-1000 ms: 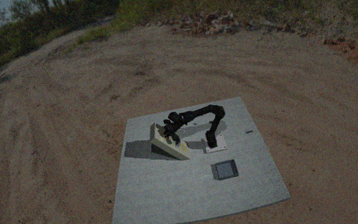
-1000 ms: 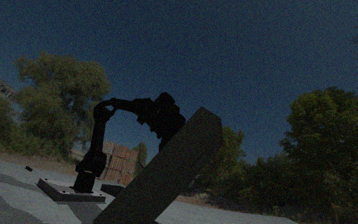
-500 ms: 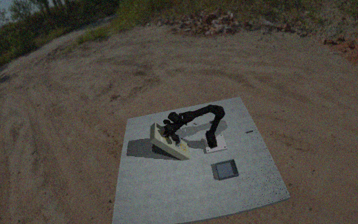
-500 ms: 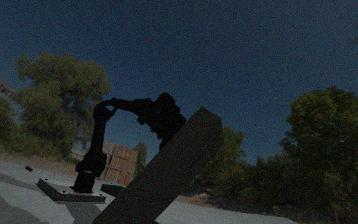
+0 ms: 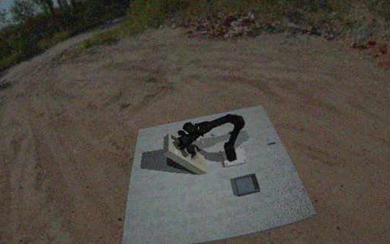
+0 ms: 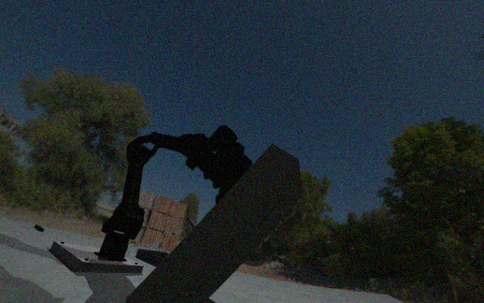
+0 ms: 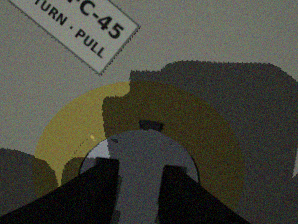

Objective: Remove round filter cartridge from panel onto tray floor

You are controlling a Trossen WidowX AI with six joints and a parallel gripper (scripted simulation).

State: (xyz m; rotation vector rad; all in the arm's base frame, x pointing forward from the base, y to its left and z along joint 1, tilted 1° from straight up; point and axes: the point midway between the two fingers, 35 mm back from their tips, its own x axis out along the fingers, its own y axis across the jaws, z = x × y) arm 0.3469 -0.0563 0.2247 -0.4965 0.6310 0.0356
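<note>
Right now my gripper tip is 10 mm short of the round grey filter cartridge and 10 mm above it. Round my gripper tip: small pale block 360 mm to the right, 220 mm below, 140 mm behind; grey tray 390 mm behind, 340 mm to the left, 220 mm below; service panel 80 mm below, 40 mm behind, 10 mm to the left.
</note>
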